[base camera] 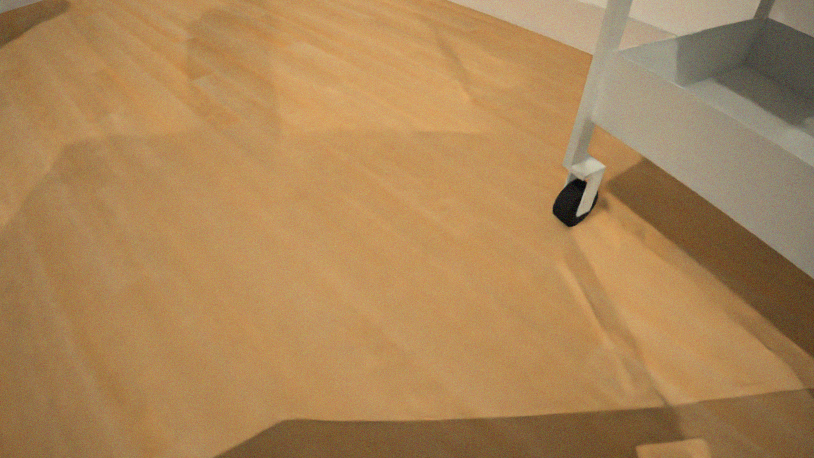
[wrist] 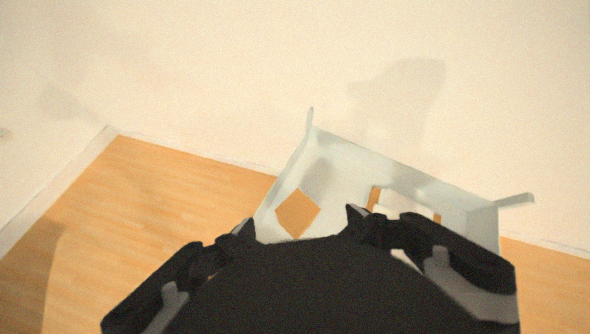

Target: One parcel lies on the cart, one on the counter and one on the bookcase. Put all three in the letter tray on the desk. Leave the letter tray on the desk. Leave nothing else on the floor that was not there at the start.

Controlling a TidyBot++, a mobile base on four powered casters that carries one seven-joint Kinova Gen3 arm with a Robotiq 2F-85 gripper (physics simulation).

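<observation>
The cart (base camera: 683, 131) (wrist: 350, 160) is pale grey-white; its lower shelf, one post and a black caster show at the right in the base view, and its walled top tray in the wrist view. A flat orange-brown parcel (wrist: 297, 212) lies in that tray towards its left side, a diamond shape from here. My gripper (wrist: 300, 220) is open and empty, its fingertips apart on either side of the parcel in the view; its height above the parcel is hard to tell. The near part of the tray is hidden behind the gripper. The letter tray, desk, counter and bookcase do not show.
A whitish item (wrist: 405, 204) with orange-brown patches at its ends shows in the cart's tray, partly behind the right finger. Pale walls stand behind the cart. Wooden floor (base camera: 341, 256) lies left of the cart, with broad shadows across it.
</observation>
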